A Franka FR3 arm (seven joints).
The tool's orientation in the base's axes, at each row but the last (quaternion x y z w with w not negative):
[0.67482 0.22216 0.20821 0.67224]
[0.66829 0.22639 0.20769 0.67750]
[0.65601 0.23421 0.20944 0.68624]
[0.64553 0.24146 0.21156 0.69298]
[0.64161 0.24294 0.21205 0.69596]
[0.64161 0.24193 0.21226 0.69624]
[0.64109 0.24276 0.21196 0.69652]
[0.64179 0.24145 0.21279 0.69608]
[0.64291 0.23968 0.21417 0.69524]
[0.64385 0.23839 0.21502 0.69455]
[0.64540 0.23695 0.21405 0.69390]
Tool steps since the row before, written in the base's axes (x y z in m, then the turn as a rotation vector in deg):
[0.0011 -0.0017 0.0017 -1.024 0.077 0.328]
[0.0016 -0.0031 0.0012 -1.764 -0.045 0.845]
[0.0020 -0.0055 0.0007 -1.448 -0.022 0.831]
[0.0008 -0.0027 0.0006 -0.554 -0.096 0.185]
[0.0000 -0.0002 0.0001 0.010 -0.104 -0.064]
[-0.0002 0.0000 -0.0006 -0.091 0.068 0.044]
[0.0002 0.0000 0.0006 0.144 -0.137 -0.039]
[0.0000 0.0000 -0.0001 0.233 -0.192 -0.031]
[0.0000 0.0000 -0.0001 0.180 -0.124 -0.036]
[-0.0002 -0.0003 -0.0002 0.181 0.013 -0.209]
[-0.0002 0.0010 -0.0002 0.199 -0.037 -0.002]
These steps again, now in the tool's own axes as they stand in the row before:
[-0.0001 0.0017 0.0020 -0.795 0.308 -0.659]
[-0.0005 0.0012 0.0035 -1.482 0.806 -0.991]
[-0.0017 0.0005 0.0056 -1.214 0.800 -0.821]
[-0.0010 0.0004 0.0027 -0.509 0.167 -0.251]
[-0.0001 0.0001 0.0002 -0.051 -0.073 0.085]
[-0.0001 -0.0006 -0.0002 -0.034 0.048 -0.107]
[0.0001 0.0006 0.0002 0.034 -0.049 0.194]
[0.0000 -0.0001 0.0000 0.070 -0.044 0.292]
[0.0000 -0.0001 0.0000 0.070 -0.044 0.206]
[-0.0003 -0.0002 0.0001 0.163 -0.206 0.088]
[0.0005 -0.0001 -0.0009 0.136 -0.003 0.150]

